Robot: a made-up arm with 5 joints. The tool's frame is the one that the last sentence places. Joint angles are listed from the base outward.
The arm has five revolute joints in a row. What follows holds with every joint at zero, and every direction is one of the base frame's.
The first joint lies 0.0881 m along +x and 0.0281 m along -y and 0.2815 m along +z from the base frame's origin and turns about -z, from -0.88 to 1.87 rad.
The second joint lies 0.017 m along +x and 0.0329 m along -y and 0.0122 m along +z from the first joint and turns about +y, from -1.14 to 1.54 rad.
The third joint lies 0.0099 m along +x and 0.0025 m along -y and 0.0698 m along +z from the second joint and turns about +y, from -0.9 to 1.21 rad.
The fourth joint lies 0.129 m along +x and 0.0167 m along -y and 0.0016 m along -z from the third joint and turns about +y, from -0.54 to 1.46 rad.
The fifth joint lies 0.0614 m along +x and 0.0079 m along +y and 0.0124 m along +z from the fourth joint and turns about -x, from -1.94 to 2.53 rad.
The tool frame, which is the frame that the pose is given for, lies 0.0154 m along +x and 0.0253 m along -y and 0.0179 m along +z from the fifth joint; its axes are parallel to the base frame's.
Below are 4 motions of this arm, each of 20 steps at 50 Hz.
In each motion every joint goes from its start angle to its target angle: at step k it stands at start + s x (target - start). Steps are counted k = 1, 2, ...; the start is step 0. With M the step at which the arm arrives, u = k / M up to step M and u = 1 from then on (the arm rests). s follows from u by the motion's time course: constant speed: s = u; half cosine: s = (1 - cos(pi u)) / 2; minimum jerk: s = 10 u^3 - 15 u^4 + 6 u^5.
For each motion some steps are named. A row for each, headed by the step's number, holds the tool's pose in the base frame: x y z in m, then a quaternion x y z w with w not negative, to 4 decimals.
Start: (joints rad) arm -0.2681 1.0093 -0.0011 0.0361 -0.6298
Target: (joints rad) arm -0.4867 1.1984 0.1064 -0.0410 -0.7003
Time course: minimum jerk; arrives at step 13
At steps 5, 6, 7, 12, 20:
5: 0.2875 -0.0389 0.1398 0.1856 0.5366 -0.0327 0.8225
6: 0.2818 -0.0352 0.1345 0.1768 0.5506 -0.0284 0.8153
7: 0.2756 -0.0317 0.1291 0.1671 0.5649 -0.0243 0.8077
12: 0.2564 -0.0241 0.1149 0.1353 0.6048 -0.0141 0.7847
20: 0.2563 -0.0241 0.1147 0.1350 0.6052 -0.0140 0.7844

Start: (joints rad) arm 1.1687 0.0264 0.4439 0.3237 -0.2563
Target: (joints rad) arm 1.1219 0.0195 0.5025 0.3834 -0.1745
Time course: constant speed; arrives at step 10
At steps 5, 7, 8, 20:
5: 0.1086 -0.2496 0.2589 0.3044 0.2914 -0.5281 0.7373
7: 0.1103 -0.2481 0.2565 0.3020 0.3058 -0.5206 0.7378
8: 0.1112 -0.2474 0.2554 0.3007 0.3130 -0.5167 0.7380
20: 0.1128 -0.2458 0.2530 0.2982 0.3273 -0.5089 0.7383

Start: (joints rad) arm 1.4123 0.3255 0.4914 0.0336 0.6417
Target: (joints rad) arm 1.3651 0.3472 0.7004 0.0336 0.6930
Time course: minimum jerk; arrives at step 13
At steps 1, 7, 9, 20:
1: 0.0695 -0.2517 0.2313 0.0356 0.4846 -0.4616 0.7422
7: 0.0732 -0.2354 0.2100 0.0610 0.5282 -0.4122 0.7399
9: 0.0744 -0.2273 0.2012 0.0720 0.5469 -0.3891 0.7378
20: 0.0751 -0.2214 0.1956 0.0794 0.5593 -0.3731 0.7360

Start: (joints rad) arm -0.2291 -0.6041 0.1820 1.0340 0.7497
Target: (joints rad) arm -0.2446 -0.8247 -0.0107 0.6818 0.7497
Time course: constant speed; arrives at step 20
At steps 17, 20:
17: 0.2389 -0.0429 0.4844 -0.3612 -0.0621 0.1054 0.9244
20: 0.2260 -0.0457 0.4969 -0.3536 -0.1154 0.0853 0.9243

